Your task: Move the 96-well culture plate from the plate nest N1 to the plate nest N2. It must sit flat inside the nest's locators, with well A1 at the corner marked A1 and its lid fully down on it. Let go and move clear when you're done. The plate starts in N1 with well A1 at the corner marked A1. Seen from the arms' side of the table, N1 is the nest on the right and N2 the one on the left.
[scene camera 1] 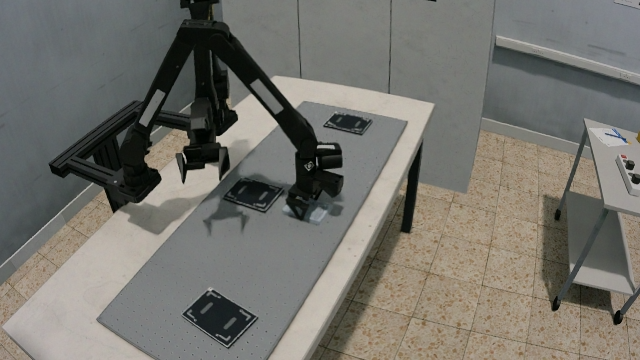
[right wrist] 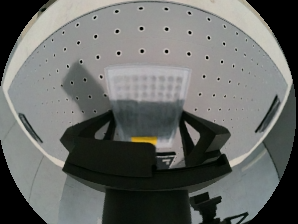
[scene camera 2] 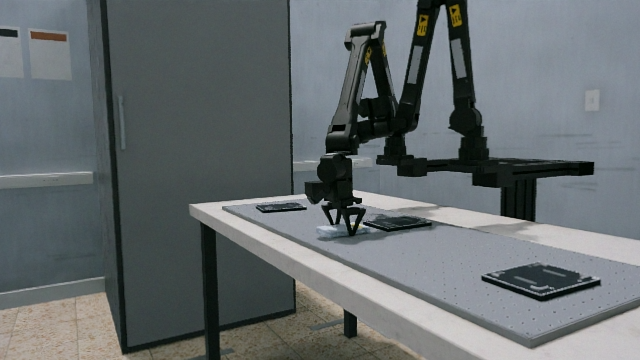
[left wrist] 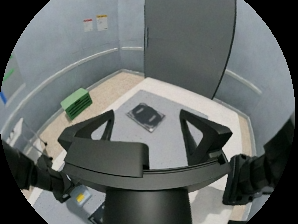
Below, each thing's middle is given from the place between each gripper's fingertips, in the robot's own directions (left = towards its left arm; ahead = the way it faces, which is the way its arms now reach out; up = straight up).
Labels:
Now: the 96-well plate (right wrist: 147,100) right at my right hand. Also, from my right hand: plate nest (scene camera 1: 250,195) 19 cm behind, 1 cm to the right.
Right now the 96-well plate is 13 cm ahead of my left hand (scene camera 1: 201,181), 28 cm to the left of it and 25 cm below it. Round my left hand: plate nest: 6 cm behind, 26 cm to the left, 25 cm below.

